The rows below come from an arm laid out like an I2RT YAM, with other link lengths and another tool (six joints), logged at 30 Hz.
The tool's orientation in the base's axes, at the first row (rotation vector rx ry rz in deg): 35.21 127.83 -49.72
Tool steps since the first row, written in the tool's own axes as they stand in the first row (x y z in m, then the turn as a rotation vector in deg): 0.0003 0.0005 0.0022 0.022 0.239 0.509; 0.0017 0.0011 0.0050 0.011 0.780 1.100; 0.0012 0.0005 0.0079 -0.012 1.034 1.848; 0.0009 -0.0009 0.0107 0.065 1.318 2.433; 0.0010 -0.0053 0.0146 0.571 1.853 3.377; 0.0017 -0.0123 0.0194 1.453 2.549 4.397; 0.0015 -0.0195 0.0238 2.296 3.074 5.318; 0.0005 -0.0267 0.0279 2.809 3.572 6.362; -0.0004 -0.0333 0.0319 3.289 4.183 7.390
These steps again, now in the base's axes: 0.0010 -0.0012 -0.0017 0.339 -0.202 -0.401; 0.0016 -0.0026 -0.0045 0.920 -0.267 -0.949; 0.0027 -0.0051 -0.0055 1.396 -0.640 -1.458; 0.0032 -0.0081 -0.0063 1.756 -0.857 -1.960; 0.0020 -0.0139 -0.0068 2.129 -1.085 -3.075; -0.0009 -0.0219 -0.0071 2.378 -1.193 -4.568; -0.0034 -0.0299 -0.0065 2.508 -1.350 -5.907; -0.0056 -0.0379 -0.0051 2.893 -1.675 -7.067; -0.0074 -0.0453 -0.0040 3.364 -1.918 -8.242
